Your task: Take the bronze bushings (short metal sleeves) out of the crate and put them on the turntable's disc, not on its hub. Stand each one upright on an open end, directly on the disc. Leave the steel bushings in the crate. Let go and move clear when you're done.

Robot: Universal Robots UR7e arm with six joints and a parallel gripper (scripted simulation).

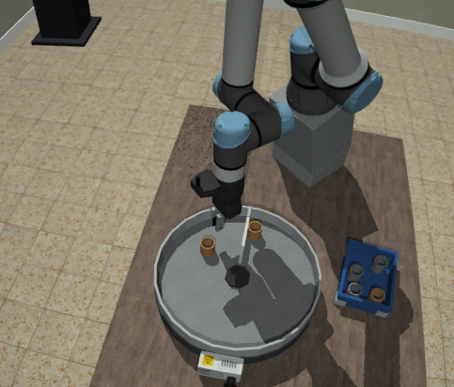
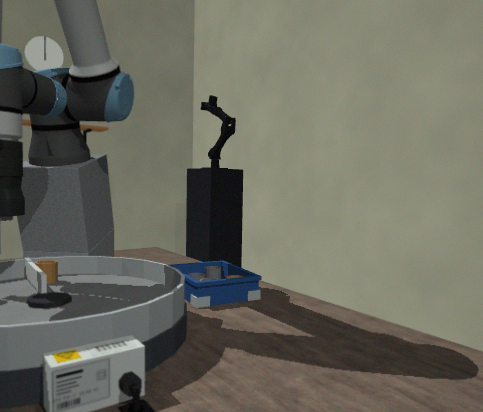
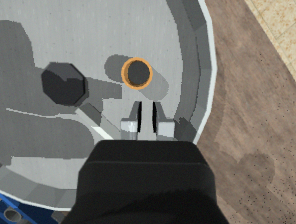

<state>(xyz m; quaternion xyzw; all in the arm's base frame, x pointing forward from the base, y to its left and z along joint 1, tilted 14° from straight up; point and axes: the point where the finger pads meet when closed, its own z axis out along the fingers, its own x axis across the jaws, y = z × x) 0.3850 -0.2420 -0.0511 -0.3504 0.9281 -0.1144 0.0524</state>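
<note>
My gripper is now 50 mm short of the blue crate, 420 mm to the right of it and 110 mm above it. From my hand the other things lie so: grey turntable disc 110 mm ahead, 60 mm to the left, 80 mm below.
</note>
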